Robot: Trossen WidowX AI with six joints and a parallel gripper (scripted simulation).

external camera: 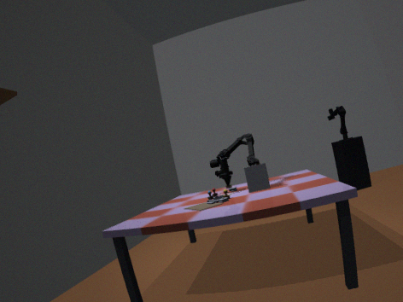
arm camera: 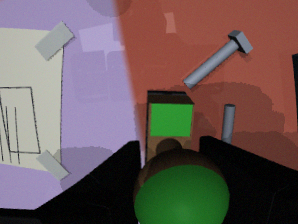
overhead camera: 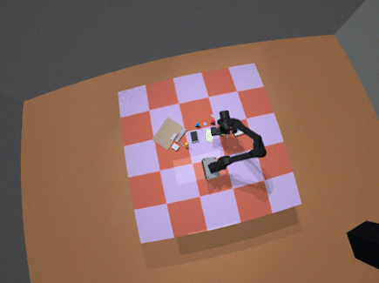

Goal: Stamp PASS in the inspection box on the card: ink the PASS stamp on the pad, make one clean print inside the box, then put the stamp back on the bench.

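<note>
My gripper tip is 3 cm short of the cream card, 9 cm to the right of it and 6 cm above it. The rest, counted from my gripper tip: dark ink pad: 6 cm ahead, 21 cm to the left, 6 cm below; green-topped stamp: right at my gripper tip; blue-topped stamp: 14 cm ahead, 15 cm to the left, 4 cm below.
</note>
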